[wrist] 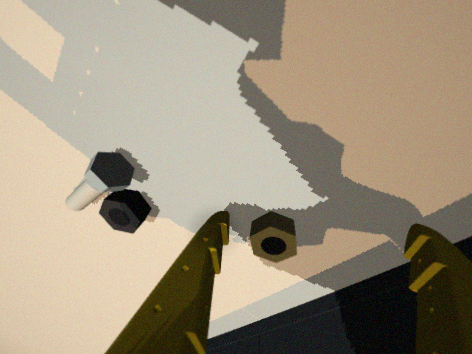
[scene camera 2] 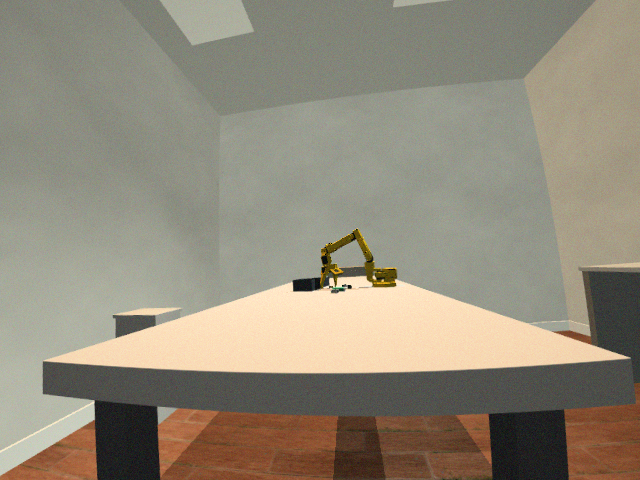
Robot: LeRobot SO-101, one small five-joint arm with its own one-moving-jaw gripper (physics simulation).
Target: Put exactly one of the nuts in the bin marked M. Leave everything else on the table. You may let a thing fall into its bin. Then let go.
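Frame: origin at the arm's base, x ahead, y left, z up, level; metres.
Seen in the pictures: hand at its tool point: (wrist: pixel 228 223) (scene camera 2: pixel 335 286); arm's base at its link origin: (scene camera 2: pixel 379 286).
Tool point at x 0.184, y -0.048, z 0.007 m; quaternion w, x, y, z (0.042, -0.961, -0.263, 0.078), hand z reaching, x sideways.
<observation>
Pixels of each thing's top centre, then the offset from my tool point to it. Level surfaces: height alone.
- brass-coloured hex nut at its top centre: (wrist: pixel 273 246) 0.018 m ahead, 0.002 m left, 0.002 m up
- black nut at its top centre: (wrist: pixel 118 217) 0.038 m back, 0.024 m right, 0.002 m up
- bolt with a black hex head, top centre: (wrist: pixel 75 199) 0.052 m back, 0.019 m right, 0.007 m up
- dark bin at its top centre: (scene camera 2: pixel 312 277) 0.101 m ahead, 0.028 m right, 0.040 m up
- long table at its surface level: 0.007 m down
A brass-coloured hex nut (wrist: pixel 272 224) shows in the gap between the jaws in the wrist view, nearer the left jaw, with neither jaw pressing on it. A black nut (wrist: pixel 136 202) lies left of the left jaw, close against a bolt with a black hex head (wrist: pixel 112 171) and a pale shank. My gripper (scene camera 2: pixel 328 286) (wrist: pixel 318 223) is open and empty, its jaws low over the table beside the bin. A dark bin (scene camera 2: pixel 305 284) (wrist: pixel 280 335) stands left of the gripper in the scene view and along the bottom of the wrist view. No letter is readable on it.
In the scene view, small green and grey things (scene camera 2: pixel 338 288) and dark things (scene camera 2: pixel 348 286) lie between the gripper and the arm's base (scene camera 2: pixel 385 276). They are too small to identify there. The long table (scene camera 2: pixel 330 330) stretches toward the camera. Arm shadows cross the table in the wrist view.
</observation>
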